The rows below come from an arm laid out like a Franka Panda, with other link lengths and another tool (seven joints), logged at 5 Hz.
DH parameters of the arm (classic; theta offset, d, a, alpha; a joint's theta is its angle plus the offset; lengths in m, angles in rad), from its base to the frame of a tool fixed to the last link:
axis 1: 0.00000 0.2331 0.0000 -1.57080
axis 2: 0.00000 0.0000 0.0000 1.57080
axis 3: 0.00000 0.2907 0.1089 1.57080
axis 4: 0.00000 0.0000 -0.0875 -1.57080
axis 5: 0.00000 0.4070 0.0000 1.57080
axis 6: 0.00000 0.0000 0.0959 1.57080
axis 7: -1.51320 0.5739 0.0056 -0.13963
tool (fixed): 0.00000 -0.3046 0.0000 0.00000
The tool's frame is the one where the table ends.
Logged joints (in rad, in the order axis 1, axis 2, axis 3, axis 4, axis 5, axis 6, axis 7), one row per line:
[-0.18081 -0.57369 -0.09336 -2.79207 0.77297 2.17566 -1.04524]
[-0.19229 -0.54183 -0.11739 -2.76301 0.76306 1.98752 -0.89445]
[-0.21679 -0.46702 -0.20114 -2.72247 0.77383 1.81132 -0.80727]
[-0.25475 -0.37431 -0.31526 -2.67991 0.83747 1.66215 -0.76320]
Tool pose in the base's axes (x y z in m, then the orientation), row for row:
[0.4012 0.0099 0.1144 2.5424 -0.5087 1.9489]
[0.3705 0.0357 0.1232 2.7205 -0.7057 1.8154]
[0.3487 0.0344 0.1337 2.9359 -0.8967 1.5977]
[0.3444 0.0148 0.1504 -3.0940 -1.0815 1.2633]
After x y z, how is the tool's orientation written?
As angles about the fixed x, y, z axes (roll, pitch, yaw), in radians.
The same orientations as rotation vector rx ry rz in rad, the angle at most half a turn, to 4 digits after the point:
[-1.7812 -2.2186 -1.1389]
[-1.7908 -1.9548 -1.0443]
[-1.7944 -1.6691 -1.0023]
[-1.7987 -1.3559 -1.0598]

